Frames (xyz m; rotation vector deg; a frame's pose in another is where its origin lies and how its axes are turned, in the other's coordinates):
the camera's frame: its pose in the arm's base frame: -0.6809 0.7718 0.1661 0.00 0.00 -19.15
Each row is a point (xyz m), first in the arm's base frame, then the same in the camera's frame.
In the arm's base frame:
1: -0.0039 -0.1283 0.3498
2: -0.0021 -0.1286 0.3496
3: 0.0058 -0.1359 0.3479
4: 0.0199 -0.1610 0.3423
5: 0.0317 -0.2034 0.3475
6: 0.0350 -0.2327 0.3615
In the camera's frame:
1: 0.9348 -0.6282 0.1837
2: 0.9366 -0.6279 0.1835
3: 0.9465 -0.6322 0.1818
4: 0.9680 -0.6513 0.1762
5: 0.9931 -0.6875 0.1814
6: 1.0058 -0.7141 0.1954

